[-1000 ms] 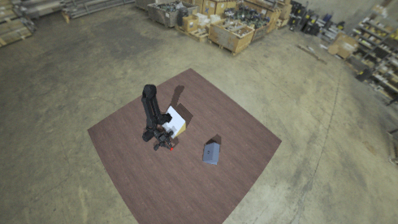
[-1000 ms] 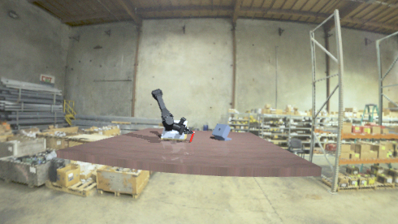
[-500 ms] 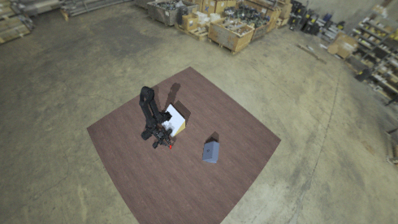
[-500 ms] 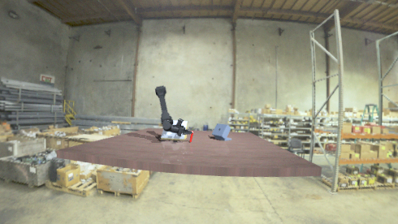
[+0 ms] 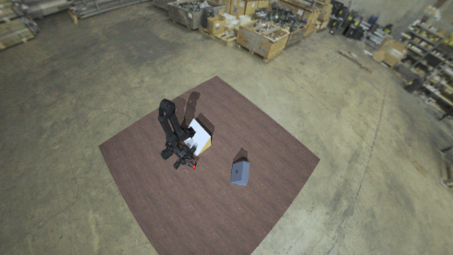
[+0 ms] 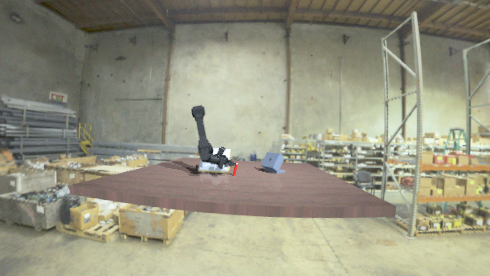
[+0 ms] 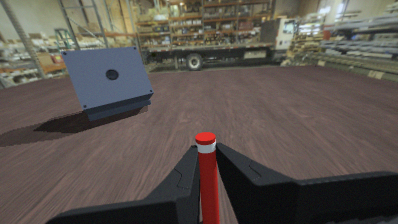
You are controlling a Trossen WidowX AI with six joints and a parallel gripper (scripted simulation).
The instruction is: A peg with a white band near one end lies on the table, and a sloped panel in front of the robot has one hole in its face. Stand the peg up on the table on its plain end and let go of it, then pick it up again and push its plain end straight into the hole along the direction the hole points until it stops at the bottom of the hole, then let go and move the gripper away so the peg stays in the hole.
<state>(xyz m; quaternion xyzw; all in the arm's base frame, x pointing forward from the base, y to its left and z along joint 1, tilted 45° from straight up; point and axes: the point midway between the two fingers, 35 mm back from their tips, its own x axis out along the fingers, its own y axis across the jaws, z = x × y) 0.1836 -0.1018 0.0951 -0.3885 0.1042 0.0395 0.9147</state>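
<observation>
Now: gripper tip 1 cm above the peg. Also, from my gripper tip: sloped panel (22 cm ahead, 20 cm to the left).
</observation>
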